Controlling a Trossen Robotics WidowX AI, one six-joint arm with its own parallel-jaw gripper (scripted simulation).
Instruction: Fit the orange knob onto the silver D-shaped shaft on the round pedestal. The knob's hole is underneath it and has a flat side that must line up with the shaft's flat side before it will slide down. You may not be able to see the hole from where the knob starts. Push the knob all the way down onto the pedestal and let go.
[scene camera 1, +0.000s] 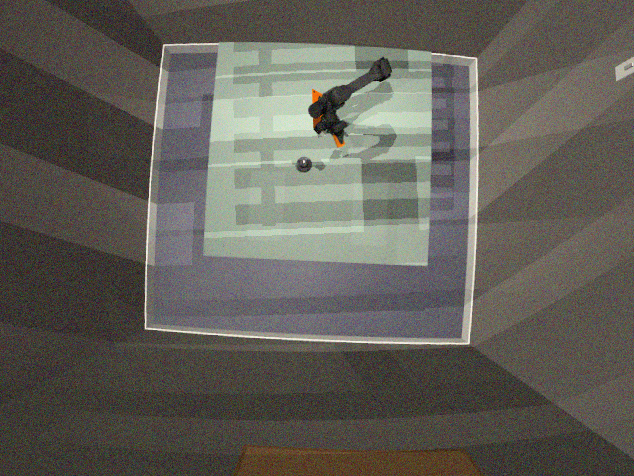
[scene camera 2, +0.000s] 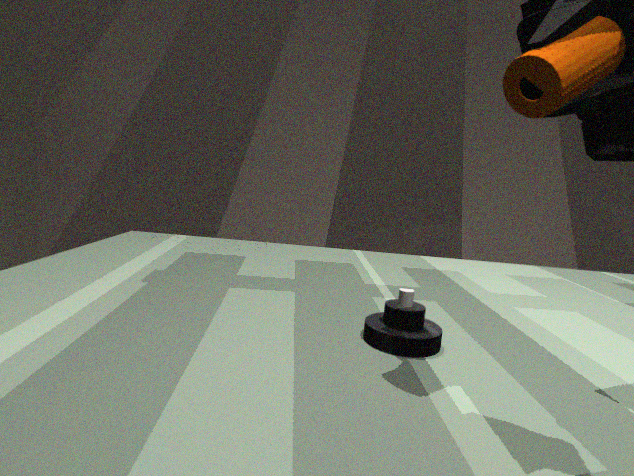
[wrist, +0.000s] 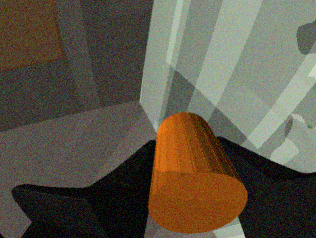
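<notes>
My gripper (scene camera 2: 540, 81), visible also in the wrist view as the gripper (wrist: 185, 144), holds an orange knob (scene camera 2: 542, 80). The wrist view shows the knob (wrist: 193, 181) too. A round pedestal (scene camera 2: 402, 330) is present in the scene.
</notes>
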